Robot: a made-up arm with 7 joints.
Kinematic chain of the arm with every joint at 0, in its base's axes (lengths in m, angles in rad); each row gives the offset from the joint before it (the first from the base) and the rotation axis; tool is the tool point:
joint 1: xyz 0 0 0.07 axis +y
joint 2: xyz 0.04 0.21 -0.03 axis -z
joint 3: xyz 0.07 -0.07 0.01 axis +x
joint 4: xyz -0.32 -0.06 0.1 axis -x
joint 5: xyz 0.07 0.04 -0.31 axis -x
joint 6: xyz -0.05 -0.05 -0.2 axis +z
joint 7: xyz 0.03 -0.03 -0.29 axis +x
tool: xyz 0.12 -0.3 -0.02
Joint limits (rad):
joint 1: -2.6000..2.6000
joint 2: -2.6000..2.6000
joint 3: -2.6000..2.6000
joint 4: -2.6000..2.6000
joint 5: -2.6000..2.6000
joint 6: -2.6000..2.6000
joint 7: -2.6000..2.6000
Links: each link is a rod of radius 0.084 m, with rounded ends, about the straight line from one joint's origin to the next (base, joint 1, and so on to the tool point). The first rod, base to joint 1, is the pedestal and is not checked.
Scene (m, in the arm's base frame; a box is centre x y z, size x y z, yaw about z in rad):
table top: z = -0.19
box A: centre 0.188 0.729 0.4 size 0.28 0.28 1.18 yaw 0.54
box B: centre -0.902 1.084 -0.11 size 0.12 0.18 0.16 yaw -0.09
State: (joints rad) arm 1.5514 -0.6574 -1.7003 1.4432 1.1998 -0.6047 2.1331
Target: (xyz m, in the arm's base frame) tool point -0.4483 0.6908 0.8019
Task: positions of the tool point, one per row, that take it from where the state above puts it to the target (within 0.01 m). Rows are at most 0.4 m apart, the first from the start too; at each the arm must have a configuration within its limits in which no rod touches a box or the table.
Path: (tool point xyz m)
1: 0.5768 0.6304 0.7029
2: 0.5381 0.4495 0.8854
3: 0.4744 0.2164 0.9979
4: 0.1499 0.3966 1.0662
5: -0.1715 0.5670 0.9939
6: -0.4484 0.6908 0.8019

